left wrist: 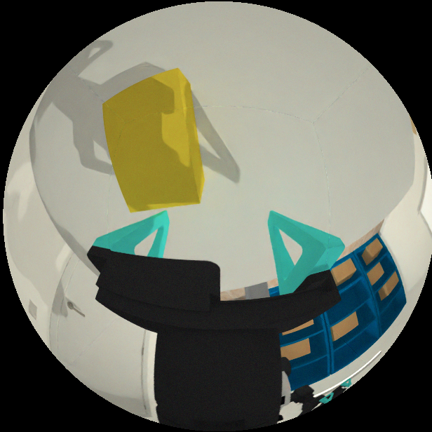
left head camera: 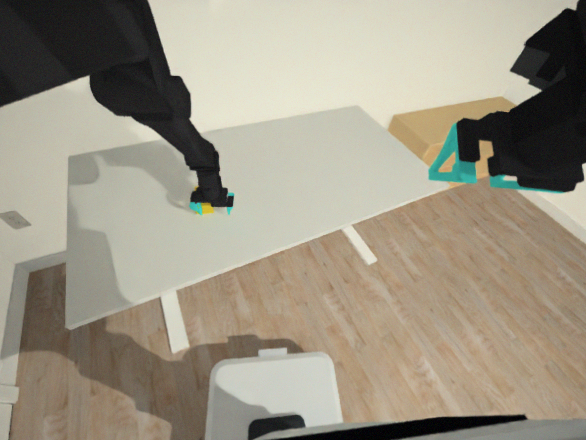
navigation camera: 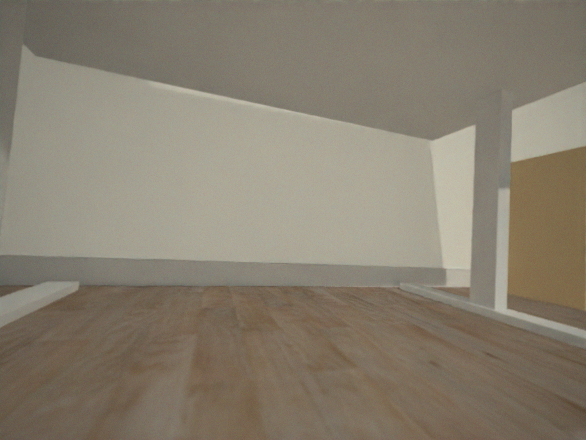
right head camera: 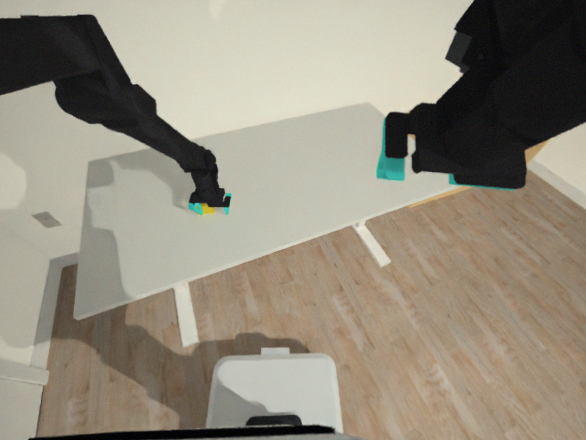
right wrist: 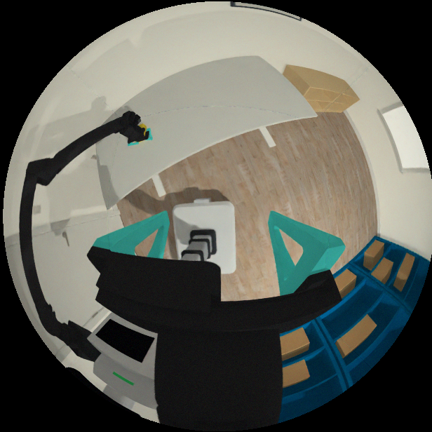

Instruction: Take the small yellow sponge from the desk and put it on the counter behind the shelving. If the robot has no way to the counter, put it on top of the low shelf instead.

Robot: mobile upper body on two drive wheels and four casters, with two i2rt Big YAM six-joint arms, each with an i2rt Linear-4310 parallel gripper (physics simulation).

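Frame: origin at the left arm's base, x ahead, y left, z up, level; metres.
Where they show: left gripper, fingertip midpoint: (left head camera: 215, 213) (right head camera: 214, 213); right gripper, fingertip midpoint: (left head camera: 460, 178) (right head camera: 414, 176).
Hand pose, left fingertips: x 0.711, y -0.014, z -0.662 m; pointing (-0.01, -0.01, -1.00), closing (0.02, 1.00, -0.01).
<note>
After its pixels a point has its place.
The yellow sponge (left head camera: 207, 208) @(x 0.734, y 0.016, z -0.661 m) (right head camera: 207, 209) @(x 0.734, y 0.018, z -0.664 m) (left wrist: 150, 145) (right wrist: 143, 128) stands on the light grey desk (left head camera: 300, 175) @(x 0.948, y -0.358, z -0.690 m) (right head camera: 300, 175) @(x 0.947, y -0.348, z -0.690 m) (left wrist: 280, 60) (right wrist: 215, 100). My left gripper (left head camera: 215, 212) @(x 0.711, y -0.014, z -0.663 m) (right head camera: 215, 213) @(x 0.711, y -0.014, z -0.663 m) (left wrist: 218, 216) is open over the desk, close to the sponge. In the left wrist view the sponge lies beyond the left-hand fingertip, off to the left of the gap. The arm partly hides it in the head views. My right gripper (left head camera: 484, 181) (right head camera: 434, 180) (right wrist: 218, 216) is open and empty, up in the air at the right. No counter can be made out.
A low tan shelf unit (left head camera: 450, 117) @(x 1.713, y -1.571, z -0.800 m) (right wrist: 320, 82) stands at the desk's far right end. Blue shelving (left wrist: 328, 350) (right wrist: 332, 357) with cardboard boxes stands at the lower right of the wrist views. The white base (left head camera: 275, 385) @(x 0.207, y -0.228, z -1.150 m) is in front of the desk. Desk legs (navigation camera: 487, 210) @(x 1.182, y -0.784, z -1.087 m) stand below.
</note>
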